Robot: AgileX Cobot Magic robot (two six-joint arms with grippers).
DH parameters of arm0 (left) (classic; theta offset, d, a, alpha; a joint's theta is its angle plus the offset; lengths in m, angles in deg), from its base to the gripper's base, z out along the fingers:
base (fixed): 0 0 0 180
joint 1: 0 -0.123 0 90
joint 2: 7.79 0 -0.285 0
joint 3: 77.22 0 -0.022 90
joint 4: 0 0.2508 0 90
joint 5: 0 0 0.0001 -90
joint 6: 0 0.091 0 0
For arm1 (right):
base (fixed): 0 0 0 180
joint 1: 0 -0.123 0 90
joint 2: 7.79 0 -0.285 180
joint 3: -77.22 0 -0.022 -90
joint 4: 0 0.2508 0 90
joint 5: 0 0 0.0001 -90
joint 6: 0 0.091 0 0
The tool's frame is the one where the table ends.
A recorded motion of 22 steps. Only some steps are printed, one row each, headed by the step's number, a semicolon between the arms.
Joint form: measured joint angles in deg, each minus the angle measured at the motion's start. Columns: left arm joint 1, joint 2, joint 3, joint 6, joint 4, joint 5; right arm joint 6, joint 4, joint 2, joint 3, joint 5, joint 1.
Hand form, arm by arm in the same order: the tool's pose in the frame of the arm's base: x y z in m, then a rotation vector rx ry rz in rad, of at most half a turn. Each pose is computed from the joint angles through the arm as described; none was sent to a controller.
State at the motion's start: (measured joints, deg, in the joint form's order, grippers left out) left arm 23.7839 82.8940 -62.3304 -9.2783 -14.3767 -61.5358; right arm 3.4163 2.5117 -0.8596 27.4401 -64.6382 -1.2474
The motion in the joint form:
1: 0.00 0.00 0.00 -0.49 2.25 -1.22; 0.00 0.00 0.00 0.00 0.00 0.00
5: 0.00 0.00 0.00 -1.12 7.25 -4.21; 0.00 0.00 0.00 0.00 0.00 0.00
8: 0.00 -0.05 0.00 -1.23 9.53 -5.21; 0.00 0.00 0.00 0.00 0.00 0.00
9: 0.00 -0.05 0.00 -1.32 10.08 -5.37; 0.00 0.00 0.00 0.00 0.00 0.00
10: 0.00 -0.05 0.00 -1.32 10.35 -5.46; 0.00 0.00 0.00 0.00 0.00 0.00
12: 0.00 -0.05 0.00 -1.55 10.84 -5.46; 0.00 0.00 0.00 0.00 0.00 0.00
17: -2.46 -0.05 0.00 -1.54 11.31 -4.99; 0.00 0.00 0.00 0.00 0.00 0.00
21: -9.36 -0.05 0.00 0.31 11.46 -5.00; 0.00 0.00 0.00 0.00 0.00 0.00
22: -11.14 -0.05 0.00 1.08 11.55 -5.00; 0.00 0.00 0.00 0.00 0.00 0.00
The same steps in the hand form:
1: 0.2399 -0.1243 0.2744 0.2482 2.9713 -0.3715; -0.0078 0.0034 0.2661 0.0364 2.1184 0.1015
5: 0.2381 -0.1162 0.2725 0.2883 3.0084 -0.2370; -0.0078 0.0034 0.2661 0.0364 2.1184 0.1015
8: 0.2377 -0.1125 0.2722 0.3080 3.0155 -0.1763; -0.0078 0.0034 0.2661 0.0364 2.1184 0.1015
9: 0.2378 -0.1117 0.2721 0.3107 3.0161 -0.1621; -0.0078 0.0034 0.2661 0.0364 2.1184 0.1015
10: 0.2378 -0.1112 0.2720 0.3131 3.0164 -0.1549; -0.0078 0.0034 0.2661 0.0364 2.1184 0.1015
12: 0.2381 -0.1106 0.2720 0.3112 3.0150 -0.1435; -0.0078 0.0034 0.2661 0.0364 2.1184 0.1015
17: 0.2436 -0.0999 0.2720 0.2495 3.0091 -0.1315; -0.0078 0.0034 0.2661 0.0364 2.1184 0.1015
21: 0.2538 -0.0697 0.2720 0.1178 3.0112 -0.1134; -0.0078 0.0034 0.2661 0.0364 2.1184 0.1015
22: 0.2559 -0.0616 0.2720 0.0920 3.0105 -0.1069; -0.0078 0.0034 0.2661 0.0364 2.1184 0.1015

